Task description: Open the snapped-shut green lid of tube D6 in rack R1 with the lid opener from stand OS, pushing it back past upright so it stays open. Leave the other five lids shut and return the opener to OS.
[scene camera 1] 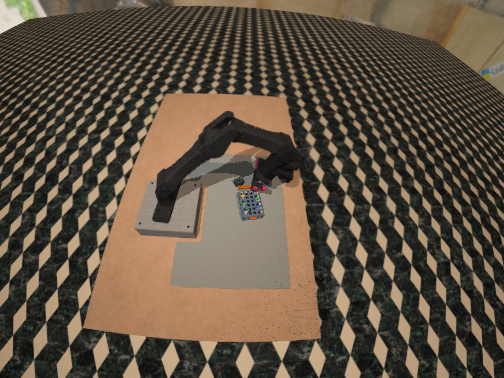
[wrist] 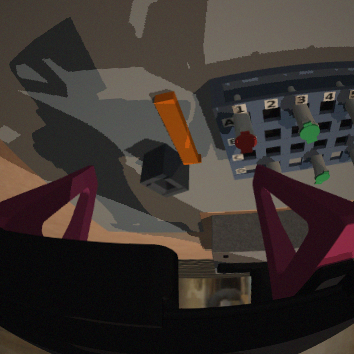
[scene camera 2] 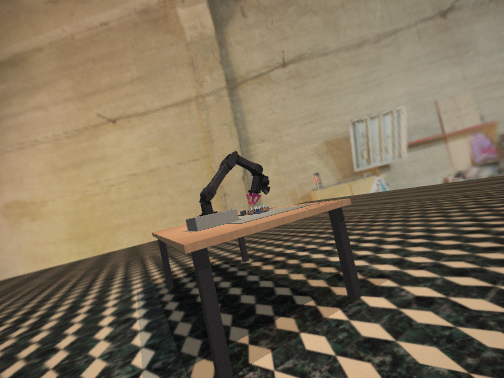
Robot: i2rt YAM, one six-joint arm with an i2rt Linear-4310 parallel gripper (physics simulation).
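Where they show: gripper, fingertip midpoint: (scene camera 1: 253, 180) (wrist: 174, 173) (scene camera 2: 251, 204); arm's base, link origin: (scene camera 1: 167, 200) (wrist: 265, 264) (scene camera 2: 208, 214).
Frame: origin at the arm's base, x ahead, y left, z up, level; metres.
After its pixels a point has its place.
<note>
My gripper (scene camera 1: 258, 176) {z -0.002, x 0.351, y 0.143 m} (scene camera 2: 254, 204) {z -0.002, x 0.351, y 0.143 m} (wrist: 174, 173) {z -0.002, x 0.351, y 0.143 m} has two magenta fingers, spread wide open and empty. It is above a small black block-shaped stand (scene camera 1: 239, 181) {z -0.031, x 0.287, y 0.154 m} (wrist: 165, 170) {z -0.036, x 0.302, y 0.158 m}, whose top shows a square opening; I cannot make out the opener in it. An orange bar (scene camera 1: 244, 187) {z -0.056, x 0.312, y 0.140 m} (wrist: 177, 127) {z -0.055, x 0.333, y 0.146 m} lies between the stand and the blue-grey rack (scene camera 1: 242, 210) {z -0.034, x 0.314, y 0.009 m} (wrist: 222, 112) {z -0.034, x 0.368, y 0.114 m}. The right finger overlaps the rack's near corner in the wrist view. Tubes with a red lid (wrist: 246, 141) {z -0.015, x 0.363, y 0.102 m} and green lids (wrist: 309, 132) {z -0.015, x 0.371, y 0.065 m} (wrist: 322, 177) {z -0.015, x 0.320, y 0.032 m} show there. D6 is outside the wrist view and too small to identify elsewhere.
A second orange piece (scene camera 1: 253, 218) {z -0.041, x 0.363, y -0.020 m} is at the rack's other end. A grey mat (scene camera 1: 235, 265) {z -0.064, x 0.308, y -0.216 m} lies under the rack on the wooden table (scene camera 1: 135, 300) {z -0.067, x -0.045, y -0.394 m} (scene camera 2: 270, 225) {z -0.086, x 0.131, y -0.499 m}. The arm stands on a thick grey base block (scene camera 1: 185, 220) {z 0.001, x 0.097, y -0.078 m} (scene camera 2: 215, 220) {z -0.034, x 0.003, y -0.133 m} (wrist: 260, 232) {z -0.033, x 0.126, y 0.039 m}.
</note>
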